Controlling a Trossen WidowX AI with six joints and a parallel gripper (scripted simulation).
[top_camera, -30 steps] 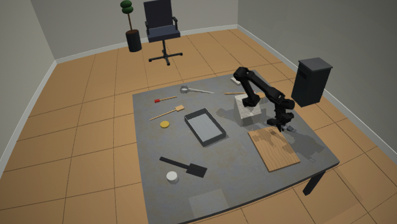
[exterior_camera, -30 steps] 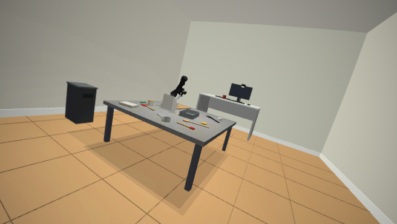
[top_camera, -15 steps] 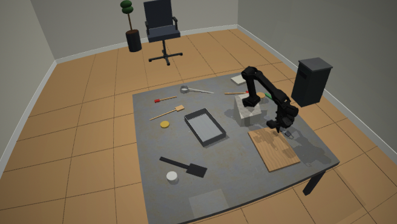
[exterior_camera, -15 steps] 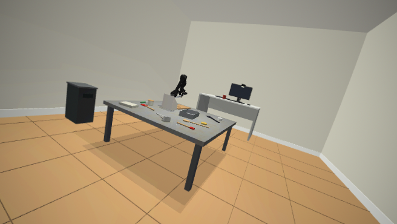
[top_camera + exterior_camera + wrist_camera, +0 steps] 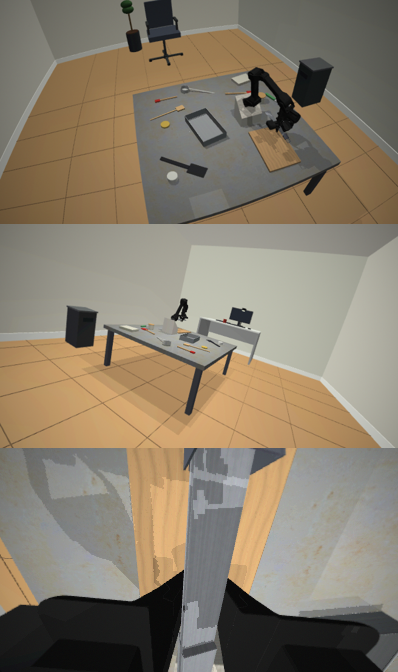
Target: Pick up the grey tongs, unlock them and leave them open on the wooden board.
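My gripper tip is 150 mm above the wooden board. Also, from my gripper tip: black spatula: 610 mm ahead, 150 mm below, 70 mm to the right; white puck: 710 mm ahead, 140 mm below, 20 mm to the right; grey roasting tin: 380 mm ahead, 350 mm to the right, 130 mm below.
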